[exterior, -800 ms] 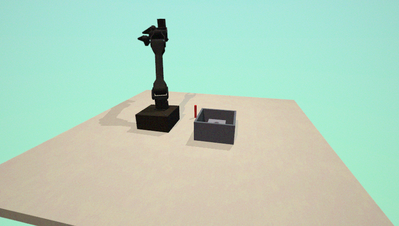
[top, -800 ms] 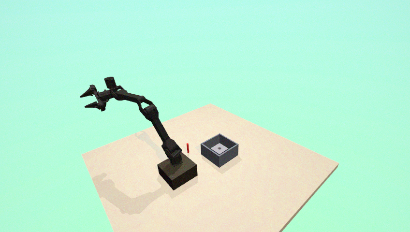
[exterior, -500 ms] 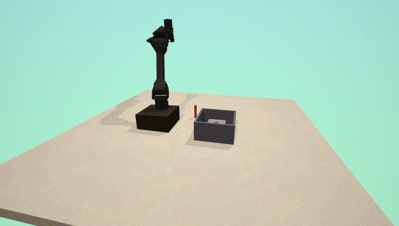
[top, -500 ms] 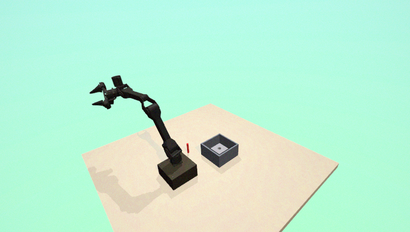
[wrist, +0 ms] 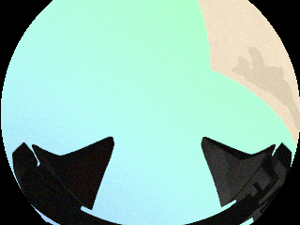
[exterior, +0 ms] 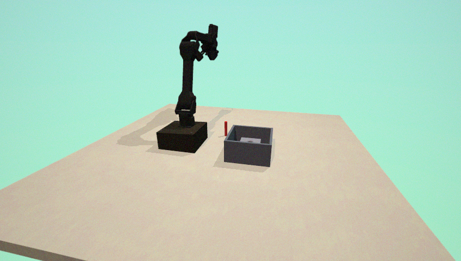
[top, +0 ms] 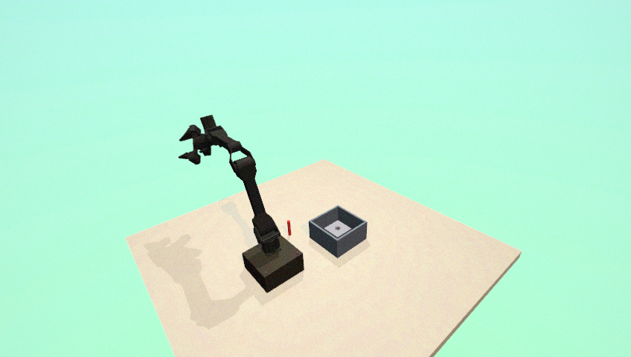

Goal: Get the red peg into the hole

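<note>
Right now the red peg is 320 mm ahead of my gripper tip, 400 mm to the right of it and 370 mm below it. From my gripper tip the other things lie so: grey box: 490 mm ahead, 560 mm to the right, 380 mm below; then light plate: 490 mm ahead, 560 mm to the right, 360 mm below.
</note>
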